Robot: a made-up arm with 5 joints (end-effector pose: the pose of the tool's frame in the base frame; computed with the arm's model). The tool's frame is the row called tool.
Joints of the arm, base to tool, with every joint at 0 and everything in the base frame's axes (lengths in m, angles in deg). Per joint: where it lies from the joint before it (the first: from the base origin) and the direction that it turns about. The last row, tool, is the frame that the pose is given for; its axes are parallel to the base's.
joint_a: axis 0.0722 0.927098 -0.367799 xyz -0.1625 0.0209 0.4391
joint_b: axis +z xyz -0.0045 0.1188 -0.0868
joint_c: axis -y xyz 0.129 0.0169 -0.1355
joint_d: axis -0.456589 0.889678 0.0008 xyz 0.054 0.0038 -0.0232
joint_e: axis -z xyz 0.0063 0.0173 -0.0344
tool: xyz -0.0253 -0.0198 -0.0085
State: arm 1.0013 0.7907 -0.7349 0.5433 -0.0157
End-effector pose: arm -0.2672 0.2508 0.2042 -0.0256 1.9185 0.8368
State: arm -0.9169 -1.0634 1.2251 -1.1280 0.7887
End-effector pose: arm 0.0665 0.0555 0.4369 0.9623 -2.9685 -0.3275
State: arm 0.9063 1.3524 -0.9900 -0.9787 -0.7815
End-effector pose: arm -0.3145 0.3238 0.2011 1.1903 0.6229 1.3261
Working (the frame after each row of the table, in the pose's form):
after joint_a: -0.1625 0.0209 0.4391 0.0654 0.8402 -0.3333
after joint_b: -0.1903 0.1508 0.3756 0.5973 0.6361 0.9368
after joint_c: -0.2399 0.2958 0.2670 0.0884 1.5106 1.2162
after joint_d: -0.2790 0.3173 0.2286 0.8066 0.9617 0.6589
after joint_e: -0.3094 0.3418 0.2286 1.1903 0.6229 1.3261

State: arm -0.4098 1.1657 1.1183 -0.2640 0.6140
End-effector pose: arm -0.0919 0.3491 0.2328 1.0844 -1.0093 0.9000
Working (the frame after each row of the table, in the pose's form):
after joint_a: -0.1625 0.0209 0.4391 -0.0296 -0.3799 0.1507
after joint_b: -0.1511 0.1376 0.3501 -0.2512 -0.3233 1.3013
after joint_c: -0.0860 0.2666 0.2301 0.5159 -1.2592 1.3362
after joint_d: -0.0934 0.3107 0.2685 0.7758 -1.3731 1.3869
after joint_e: -0.1047 0.3477 0.2635 1.0844 -1.0093 0.9000

